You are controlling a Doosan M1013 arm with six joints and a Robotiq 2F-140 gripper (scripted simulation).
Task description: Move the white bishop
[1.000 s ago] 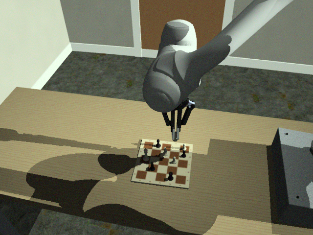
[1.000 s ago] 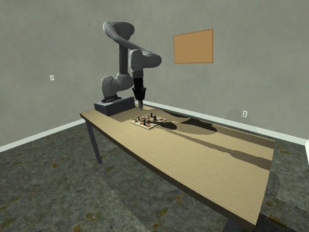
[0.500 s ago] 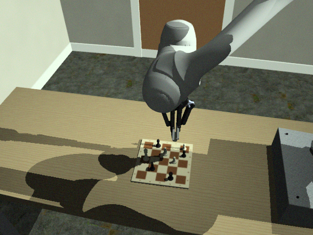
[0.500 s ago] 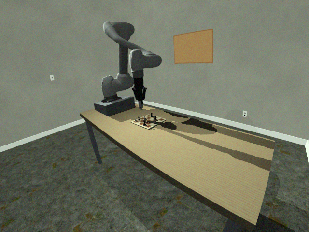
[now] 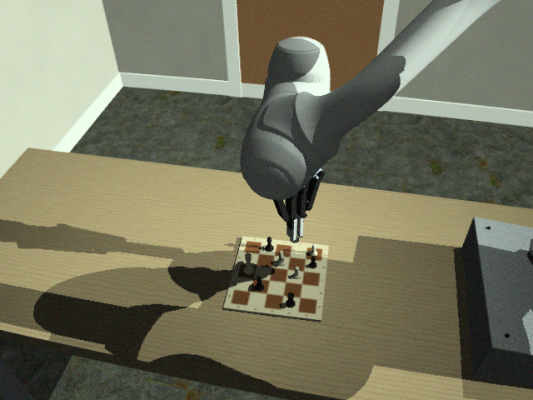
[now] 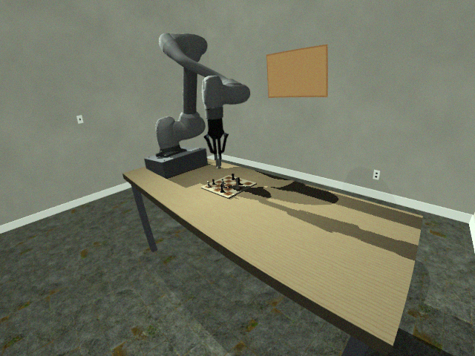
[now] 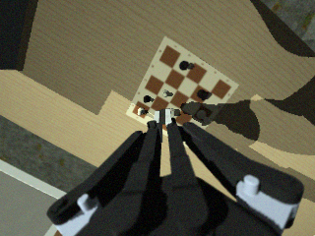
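Now: hand 15 cm above the chessboard, 3 cm to the right of it and 3 cm short of it. Also, from my hand: black pawn: 13 cm below, 4 cm behind, 1 cm to the right; white bishop: 3 cm below.
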